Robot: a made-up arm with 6 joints. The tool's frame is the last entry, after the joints.
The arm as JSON. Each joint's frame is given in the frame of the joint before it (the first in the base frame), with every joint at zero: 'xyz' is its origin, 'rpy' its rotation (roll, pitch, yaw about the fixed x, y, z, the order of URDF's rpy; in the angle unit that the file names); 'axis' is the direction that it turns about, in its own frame. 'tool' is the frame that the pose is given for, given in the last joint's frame.
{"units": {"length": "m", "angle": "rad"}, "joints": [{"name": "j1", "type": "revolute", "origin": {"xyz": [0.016, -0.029, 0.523], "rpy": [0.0, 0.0, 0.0]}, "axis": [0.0, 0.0, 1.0]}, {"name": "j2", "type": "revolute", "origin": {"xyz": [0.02, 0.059, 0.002], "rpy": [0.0, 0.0, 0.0]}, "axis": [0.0, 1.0, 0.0]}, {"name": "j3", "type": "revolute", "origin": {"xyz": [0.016, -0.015, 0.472], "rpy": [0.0, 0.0, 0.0]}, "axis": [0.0, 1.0, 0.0]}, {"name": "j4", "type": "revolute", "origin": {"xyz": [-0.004, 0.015, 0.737], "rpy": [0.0, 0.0, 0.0]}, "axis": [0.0, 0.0, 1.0]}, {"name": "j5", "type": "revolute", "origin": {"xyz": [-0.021, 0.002, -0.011], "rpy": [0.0, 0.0, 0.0]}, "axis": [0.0, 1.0, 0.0]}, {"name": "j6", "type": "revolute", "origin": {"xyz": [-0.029, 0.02, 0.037], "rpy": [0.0, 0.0, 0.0]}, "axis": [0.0, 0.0, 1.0]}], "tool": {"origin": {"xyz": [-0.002, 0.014, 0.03], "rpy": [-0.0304, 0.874, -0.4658]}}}
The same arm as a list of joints. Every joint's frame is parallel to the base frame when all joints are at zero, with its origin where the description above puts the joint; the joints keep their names.
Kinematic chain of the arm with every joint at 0, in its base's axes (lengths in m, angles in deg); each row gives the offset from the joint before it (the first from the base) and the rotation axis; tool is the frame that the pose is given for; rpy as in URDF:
j1: xyz 0.016 -0.029 0.523 axis +z
j2: xyz 0.02 0.059 0.002 axis +y
j3: xyz 0.016 -0.015 0.472 axis +y
j4: xyz -0.004 0.015 0.737 axis +z
j5: xyz -0.021 0.002 -0.011 axis +y
j6: xyz -0.029 0.02 0.037 axis +z
tool: xyz -0.002 0.014 0.03 rpy -1.74 50.08 -26.69

